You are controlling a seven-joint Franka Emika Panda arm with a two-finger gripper.
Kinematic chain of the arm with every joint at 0, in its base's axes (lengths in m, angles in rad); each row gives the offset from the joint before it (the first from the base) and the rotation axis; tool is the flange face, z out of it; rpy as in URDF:
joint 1: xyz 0 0 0.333 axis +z
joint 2: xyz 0 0 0 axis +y
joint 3: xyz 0 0 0.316 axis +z
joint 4: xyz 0.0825 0 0 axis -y
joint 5: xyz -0.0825 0 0.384 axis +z
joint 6: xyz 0 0 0 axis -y
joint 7: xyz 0.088 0 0 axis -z
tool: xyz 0 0 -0.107 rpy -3.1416 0 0
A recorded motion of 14 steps. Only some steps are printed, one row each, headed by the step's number.
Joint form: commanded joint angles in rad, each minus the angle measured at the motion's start. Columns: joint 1, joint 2, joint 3, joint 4, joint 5, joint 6, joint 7.
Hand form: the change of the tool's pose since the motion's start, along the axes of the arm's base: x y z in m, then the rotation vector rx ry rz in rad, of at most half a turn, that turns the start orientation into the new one. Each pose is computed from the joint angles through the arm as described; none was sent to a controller.
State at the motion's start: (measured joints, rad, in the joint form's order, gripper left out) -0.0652 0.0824 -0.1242 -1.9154 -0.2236 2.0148 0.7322
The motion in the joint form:
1: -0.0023 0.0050 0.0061 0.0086 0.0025 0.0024 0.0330
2: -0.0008 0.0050 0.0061 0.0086 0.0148 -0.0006 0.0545
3: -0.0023 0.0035 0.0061 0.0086 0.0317 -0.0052 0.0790
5: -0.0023 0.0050 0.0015 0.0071 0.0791 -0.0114 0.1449
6: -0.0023 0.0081 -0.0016 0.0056 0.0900 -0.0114 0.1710
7: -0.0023 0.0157 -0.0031 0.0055 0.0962 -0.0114 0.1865
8: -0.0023 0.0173 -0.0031 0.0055 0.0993 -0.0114 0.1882
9: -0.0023 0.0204 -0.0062 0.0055 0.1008 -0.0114 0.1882
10: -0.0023 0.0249 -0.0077 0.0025 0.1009 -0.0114 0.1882
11: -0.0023 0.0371 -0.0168 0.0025 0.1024 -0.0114 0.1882
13: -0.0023 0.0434 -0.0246 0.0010 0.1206 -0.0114 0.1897
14: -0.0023 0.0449 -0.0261 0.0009 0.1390 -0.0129 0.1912
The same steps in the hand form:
1: 0.0029 0.0020 0.0013 0.0009 -0.0132 -0.0289
2: 0.0028 0.0035 0.0009 0.0120 -0.0167 -0.0542
3: 0.0021 0.0036 0.0012 0.0271 -0.0210 -0.0876
5: 0.0011 0.0038 -0.0014 0.0689 -0.0303 -0.1780
6: 0.0009 0.0028 -0.0039 0.0780 -0.0315 -0.2116
7: 0.0016 0.0022 -0.0084 0.0828 -0.0271 -0.2313
8: 0.0019 0.0024 -0.0093 0.0854 -0.0261 -0.2344
9: 0.0018 0.0008 -0.0111 0.0863 -0.0233 -0.2383
10: 0.0016 0.0000 -0.0151 0.0862 -0.0159 -0.2402
11: 0.0017 -0.0051 -0.0221 0.0858 -0.0043 -0.2504
13: 0.0012 -0.0083 -0.0265 0.1008 0.0010 -0.2680
14: 0.0011 -0.0080 -0.0276 0.1170 0.0019 -0.2794

